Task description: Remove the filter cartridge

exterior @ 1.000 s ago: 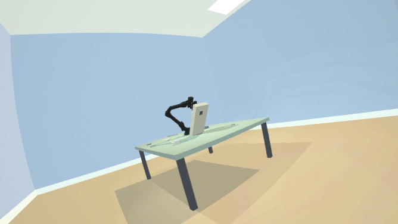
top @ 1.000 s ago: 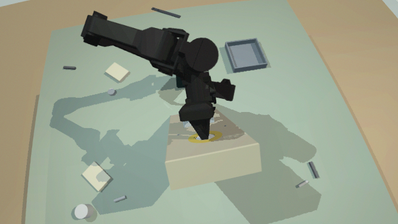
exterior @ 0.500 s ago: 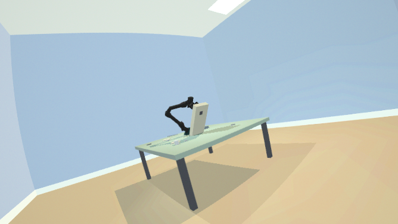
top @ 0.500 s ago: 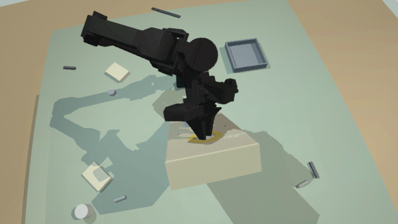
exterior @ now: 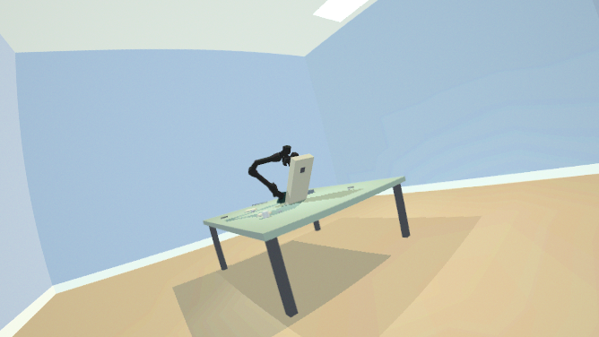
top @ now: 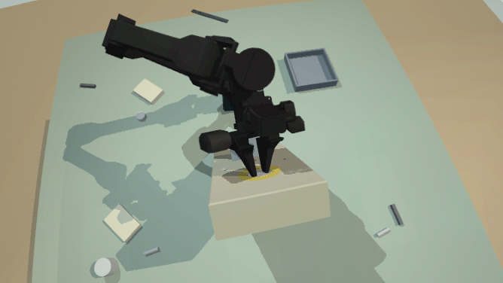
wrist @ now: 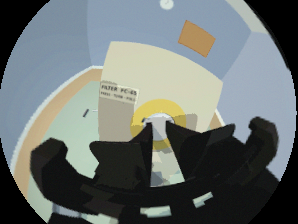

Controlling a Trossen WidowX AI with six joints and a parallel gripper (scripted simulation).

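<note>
Now: gripper tip 10 mm short of the filter cartridge and 10 mm above it. From my gripper tip the other things lie so: grey tray 410 mm behind, 300 mm to the left, 260 mm below.
</note>
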